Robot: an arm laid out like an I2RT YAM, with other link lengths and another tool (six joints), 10 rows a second.
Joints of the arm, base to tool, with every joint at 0 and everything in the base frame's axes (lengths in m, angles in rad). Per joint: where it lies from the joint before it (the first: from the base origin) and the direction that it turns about. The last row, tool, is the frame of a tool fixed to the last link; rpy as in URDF.
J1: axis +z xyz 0 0 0.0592
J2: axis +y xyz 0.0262 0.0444 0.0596
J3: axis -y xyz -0.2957 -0.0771 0
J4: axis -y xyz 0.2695 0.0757 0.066
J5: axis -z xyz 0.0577 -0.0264 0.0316
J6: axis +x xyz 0.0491 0 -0.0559
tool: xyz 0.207 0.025 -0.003 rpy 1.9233 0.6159 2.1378
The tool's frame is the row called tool.
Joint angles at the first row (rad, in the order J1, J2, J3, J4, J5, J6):
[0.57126, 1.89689, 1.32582, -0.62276, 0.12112, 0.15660]
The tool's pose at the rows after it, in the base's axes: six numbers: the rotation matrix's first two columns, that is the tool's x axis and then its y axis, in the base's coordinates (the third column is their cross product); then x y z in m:
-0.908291 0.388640 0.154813 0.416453 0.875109 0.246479 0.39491 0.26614 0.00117
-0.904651 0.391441 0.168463 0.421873 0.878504 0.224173 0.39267 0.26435 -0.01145
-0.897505 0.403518 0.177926 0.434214 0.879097 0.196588 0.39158 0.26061 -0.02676
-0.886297 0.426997 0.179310 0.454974 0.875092 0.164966 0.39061 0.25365 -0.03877
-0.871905 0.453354 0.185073 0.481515 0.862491 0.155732 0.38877 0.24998 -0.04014
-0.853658 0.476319 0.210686 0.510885 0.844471 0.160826 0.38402 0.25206 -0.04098
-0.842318 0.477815 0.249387 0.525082 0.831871 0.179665 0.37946 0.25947 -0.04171
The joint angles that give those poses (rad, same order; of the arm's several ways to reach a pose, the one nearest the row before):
[0.57089, 1.91062, 1.32581, -0.62236, 0.12150, 0.15698]
[0.57088, 1.93923, 1.32583, -0.62010, 0.12265, 0.15698]
[0.57088, 1.97470, 1.32543, -0.61361, 0.13256, 0.16347]
[0.57127, 2.00255, 1.32582, -0.61628, 0.15393, 0.17911]
[0.57088, 2.00525, 1.32698, -0.63000, 0.16117, 0.20695]
[0.57089, 2.00599, 1.32774, -0.64299, 0.14401, 0.24358]
[0.56667, 2.00788, 1.32887, -0.64489, 0.10242, 0.26226]

